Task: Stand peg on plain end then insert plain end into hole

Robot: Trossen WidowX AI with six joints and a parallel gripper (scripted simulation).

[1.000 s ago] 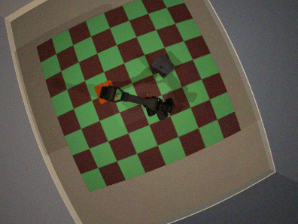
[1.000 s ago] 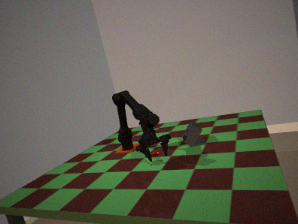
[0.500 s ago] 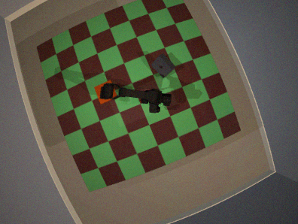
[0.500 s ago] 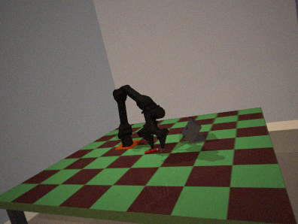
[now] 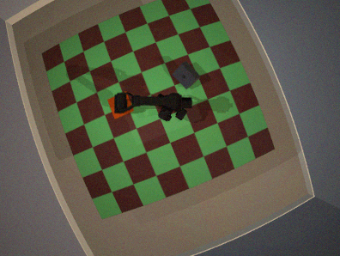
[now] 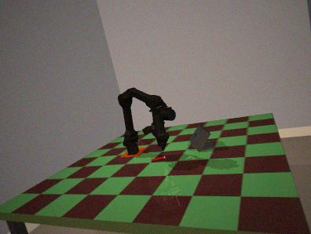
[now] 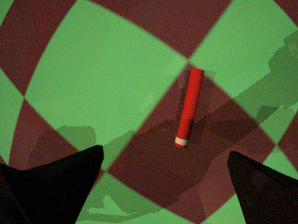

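My gripper tip is 60 mm above the red peg, 20 mm to the right of it and 20 mm past it. Round my gripper tip: grey sloped panel 200 mm ahead, 130 mm to the left, 10 mm below.
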